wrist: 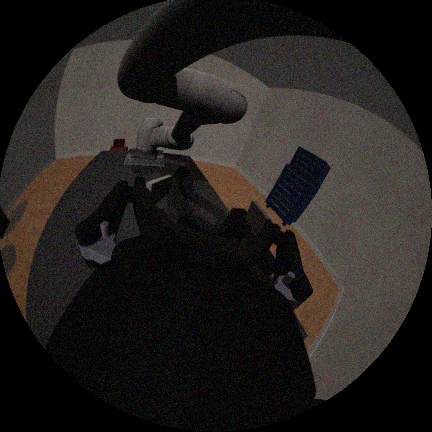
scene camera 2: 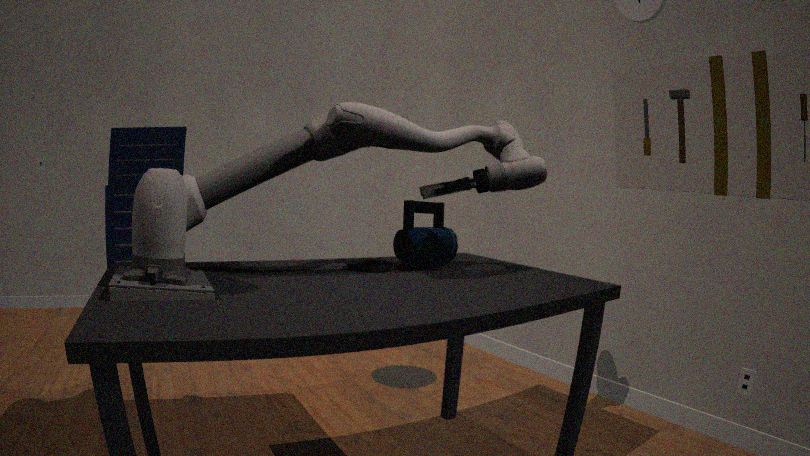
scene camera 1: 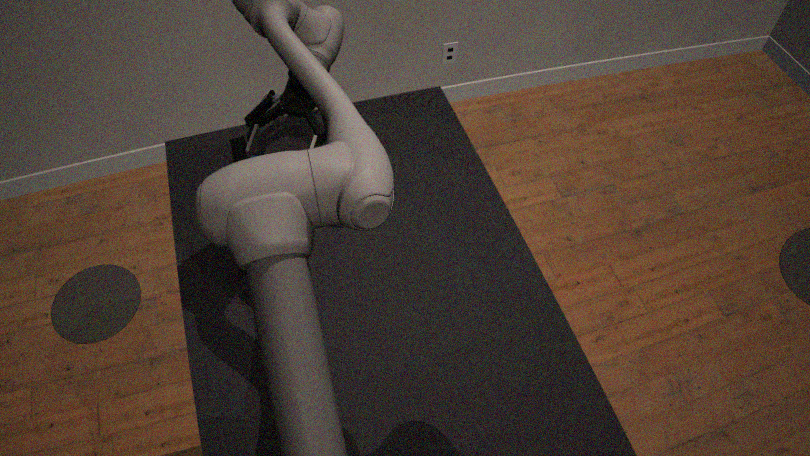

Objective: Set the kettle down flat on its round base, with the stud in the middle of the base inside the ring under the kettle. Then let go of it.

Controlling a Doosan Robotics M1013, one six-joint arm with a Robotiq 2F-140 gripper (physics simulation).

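Note:
The dark blue kettle (scene camera 2: 427, 246) lies on its side on the table (scene camera 2: 340, 317) (scene camera 1: 442, 283), its round body level and its black handle (scene camera 2: 423, 206) pointing up. Which end is the base cannot be told. The stud and the ring do not show. My gripper (scene camera 2: 425, 191) (scene camera 1: 282, 139) (wrist: 209, 196) is open and empty. Its fingers slant down just above the handle in scene camera 2, apart from it. In scene camera 1 the arm hides much of the area around the fingers, and in the wrist view the kettle cannot be made out in the dark.
The arm's base (scene camera 2: 161, 288) stands at the other end of the table. A blue slatted panel (scene camera 2: 147, 152) (wrist: 300, 185) stands behind the base. A wall rises close beyond the gripper's end of the table. A small red object (wrist: 119, 145) shows near the base.

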